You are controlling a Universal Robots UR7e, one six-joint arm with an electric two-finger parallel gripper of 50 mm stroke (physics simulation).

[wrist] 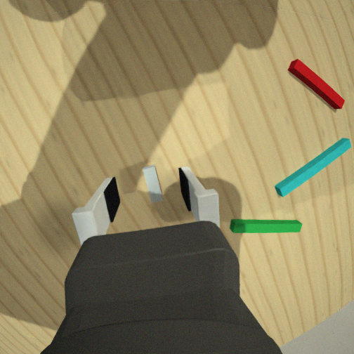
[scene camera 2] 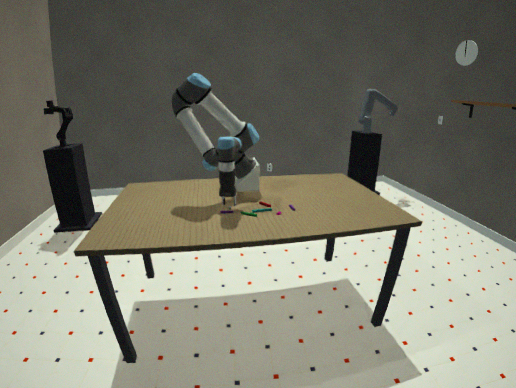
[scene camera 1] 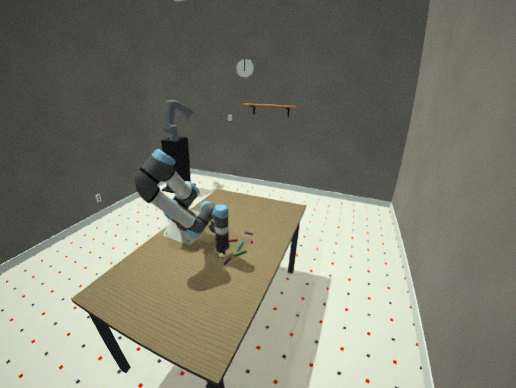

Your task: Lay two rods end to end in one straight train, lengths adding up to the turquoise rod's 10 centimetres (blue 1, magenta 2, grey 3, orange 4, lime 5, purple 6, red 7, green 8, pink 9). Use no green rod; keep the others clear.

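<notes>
My gripper is open and points down over a short light grey rod, which lies on the table between the fingertips in the wrist view, touching neither finger. The turquoise rod lies to the right. A green rod lies nearer the gripper. A red rod lies beyond the turquoise one. One purple rod lies close in front of the gripper in scene camera 2. No rods lie end to end.
A magenta piece and a second purple rod lie on the table past the turquoise rod. Two other arms stand on black pedestals off the table.
</notes>
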